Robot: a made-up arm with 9 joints.
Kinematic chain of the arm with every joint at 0, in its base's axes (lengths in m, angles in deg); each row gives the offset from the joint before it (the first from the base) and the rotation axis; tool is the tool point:
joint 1: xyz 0 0 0.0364 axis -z
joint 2: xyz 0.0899 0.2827 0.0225 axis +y
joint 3: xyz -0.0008 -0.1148 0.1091 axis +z
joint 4: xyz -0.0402 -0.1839 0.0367 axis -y
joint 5: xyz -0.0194 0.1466 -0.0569 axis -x
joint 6: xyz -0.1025 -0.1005 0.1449 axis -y
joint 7: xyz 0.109 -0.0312 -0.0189 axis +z
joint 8: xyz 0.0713 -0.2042 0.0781 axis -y
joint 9: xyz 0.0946 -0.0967 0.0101 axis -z
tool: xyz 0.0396 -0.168 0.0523
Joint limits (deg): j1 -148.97..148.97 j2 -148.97..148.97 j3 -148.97..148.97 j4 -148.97..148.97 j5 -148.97..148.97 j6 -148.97..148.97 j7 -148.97..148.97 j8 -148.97..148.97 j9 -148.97..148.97
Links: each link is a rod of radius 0.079 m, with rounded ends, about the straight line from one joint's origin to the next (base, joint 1, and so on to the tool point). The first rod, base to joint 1, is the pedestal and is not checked.
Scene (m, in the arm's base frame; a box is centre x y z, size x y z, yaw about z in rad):
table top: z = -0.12
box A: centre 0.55 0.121 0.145 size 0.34 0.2 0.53 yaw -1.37
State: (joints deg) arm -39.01 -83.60 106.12 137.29 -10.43 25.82 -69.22 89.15 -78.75
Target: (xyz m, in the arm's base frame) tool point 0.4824 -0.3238 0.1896
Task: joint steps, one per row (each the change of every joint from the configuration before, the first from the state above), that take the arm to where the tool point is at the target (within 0.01 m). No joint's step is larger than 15 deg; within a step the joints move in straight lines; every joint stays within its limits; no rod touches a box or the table.
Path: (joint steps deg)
1: 7.35 -7.54 -7.22 -8.08 3.41 -0.12 -1.11 -10.78 5.97
2: 7.35 -7.55 -7.21 -8.08 3.41 -0.11 -1.12 -10.78 5.98
3: 7.36 -7.54 -7.22 -8.08 3.41 -0.12 -1.11 -10.78 5.97
4: 1.82 1.75 -14.74 -4.41 3.13 -13.07 -2.06 -9.88 1.42
5: 1.82 1.76 -14.74 -4.41 3.13 -13.07 -2.05 -9.87 1.43
6: 7.22 12.23 6.88 2.50 -0.10 4.80 6.92 8.16 -2.04
7: 7.22 12.24 6.89 2.51 -0.11 4.81 6.92 8.17 -2.03
8: 7.22 12.23 6.88 2.50 -0.10 4.81 6.92 8.16 -2.03
9: 7.22 12.24 6.89 2.51 -0.10 4.81 6.92 8.17 -2.04

